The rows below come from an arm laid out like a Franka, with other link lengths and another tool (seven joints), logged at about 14 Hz.
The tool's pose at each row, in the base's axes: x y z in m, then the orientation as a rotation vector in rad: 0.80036, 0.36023, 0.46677, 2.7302, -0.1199, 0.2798; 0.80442, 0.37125, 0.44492, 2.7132, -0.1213, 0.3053; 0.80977, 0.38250, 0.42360, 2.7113, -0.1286, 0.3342; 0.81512, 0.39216, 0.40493, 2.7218, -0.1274, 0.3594; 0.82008, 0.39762, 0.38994, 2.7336, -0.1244, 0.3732; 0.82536, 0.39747, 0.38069, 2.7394, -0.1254, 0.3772
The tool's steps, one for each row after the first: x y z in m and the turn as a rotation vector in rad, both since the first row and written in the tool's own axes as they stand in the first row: -0.00114, -0.01879, 0.01615, -0.0138, 0.0194, 0.0038; -0.00093, -0.03775, 0.03197, -0.0121, 0.0386, 0.0132; -0.00008, -0.05426, 0.04601, 0.0018, 0.0549, 0.0167; 0.00135, -0.06549, 0.05830, 0.0155, 0.0633, 0.0173; 0.00456, -0.06945, 0.06766, 0.0218, 0.0652, 0.0189
